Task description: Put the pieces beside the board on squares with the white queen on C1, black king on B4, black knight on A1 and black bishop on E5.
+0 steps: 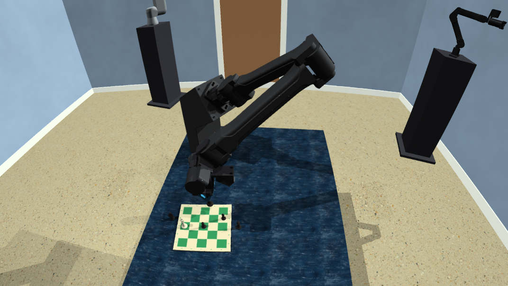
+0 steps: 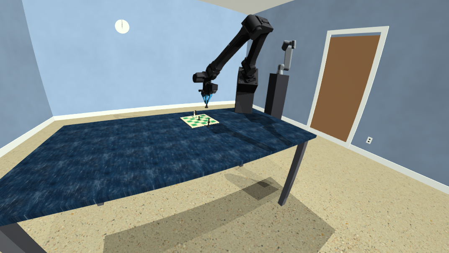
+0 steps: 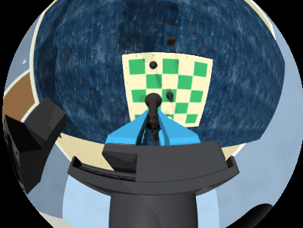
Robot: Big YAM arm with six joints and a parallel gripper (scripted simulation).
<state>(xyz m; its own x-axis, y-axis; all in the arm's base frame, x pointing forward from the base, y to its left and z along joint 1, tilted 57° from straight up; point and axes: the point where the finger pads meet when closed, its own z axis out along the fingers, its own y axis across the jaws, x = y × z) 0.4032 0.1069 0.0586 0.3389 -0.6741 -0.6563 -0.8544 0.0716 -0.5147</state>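
Right now my hand is 5 cm short of the cream board, 2 cm to the left of it and 14 cm above it. Round my hand: white queen 8 cm ahead, 9 cm to the right, 11 cm below; then black king 1 cm below.
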